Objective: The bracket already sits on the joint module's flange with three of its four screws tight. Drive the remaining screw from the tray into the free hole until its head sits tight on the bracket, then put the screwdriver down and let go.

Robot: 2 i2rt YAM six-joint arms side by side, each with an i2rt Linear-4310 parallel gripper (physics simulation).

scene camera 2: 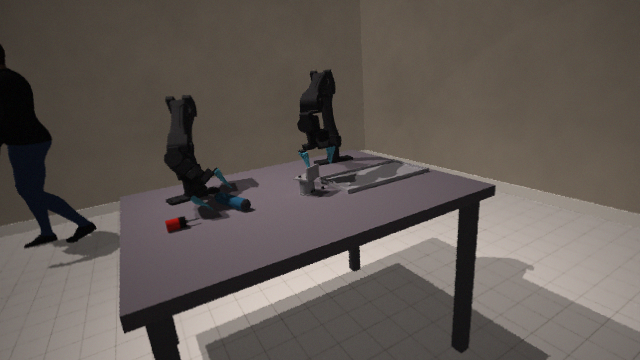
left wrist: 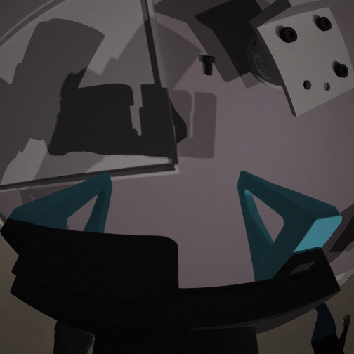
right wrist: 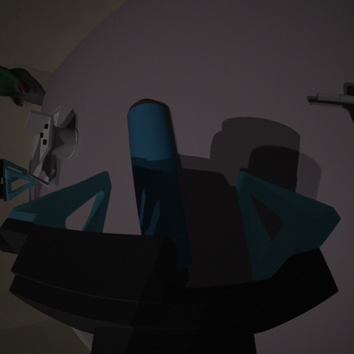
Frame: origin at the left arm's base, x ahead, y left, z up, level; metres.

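Seen in the pictures: left gripper, between the fingertips: (scene camera 2: 319,166); right gripper, between the fingertips: (scene camera 2: 222,198); left arm's base, origin of its link: (scene camera 2: 333,161).
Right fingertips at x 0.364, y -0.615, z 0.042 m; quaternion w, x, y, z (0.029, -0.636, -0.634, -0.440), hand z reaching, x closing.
Note:
Pixels of each thing's top centre, then the offset from my right fingertips to it. Level surfaces: height alone.
- joint module, centre of its top: (scene camera 2: 306,177) dx +0.018, dy +0.313, dz +0.022 m
- tray, centre of its top: (scene camera 2: 373,172) dx -0.013, dy +0.632, dz -0.026 m
- red-handled screwdriver, centre of its top: (scene camera 2: 181,217) dx +0.081, dy -0.138, dz -0.008 m
- blue cylinder, centre of its top: (scene camera 2: 226,194) dx -0.041, dy +0.020, dz -0.001 m
- table, height of its surface: dz -0.042 m
The grey bracket (scene camera 2: 312,173) (left wrist: 311,55) (right wrist: 37,122) sits on the joint module (scene camera 2: 306,190) (right wrist: 66,142). Three black screw heads show in its plate, with two holes without screws. A loose black screw (left wrist: 208,65) lies on the table between module and tray (scene camera 2: 389,181) (left wrist: 173,167). The red-handled screwdriver (scene camera 2: 173,224) lies at the left of scene camera 2; its shaft (right wrist: 332,97) shows in the right wrist view. My left gripper (scene camera 2: 318,164) (left wrist: 174,178) is open and empty above the table, near tray and bracket. My right gripper (scene camera 2: 221,197) (right wrist: 173,178) is open over a blue cylinder (scene camera 2: 232,201) (right wrist: 152,135), not gripping it.
The table (scene camera 2: 280,225) carries all these things. The tray lies to the right of the module in scene camera 2. The blue cylinder lies between the screwdriver and the module. A person (scene camera 2: 25,120) is beyond the table at the left.

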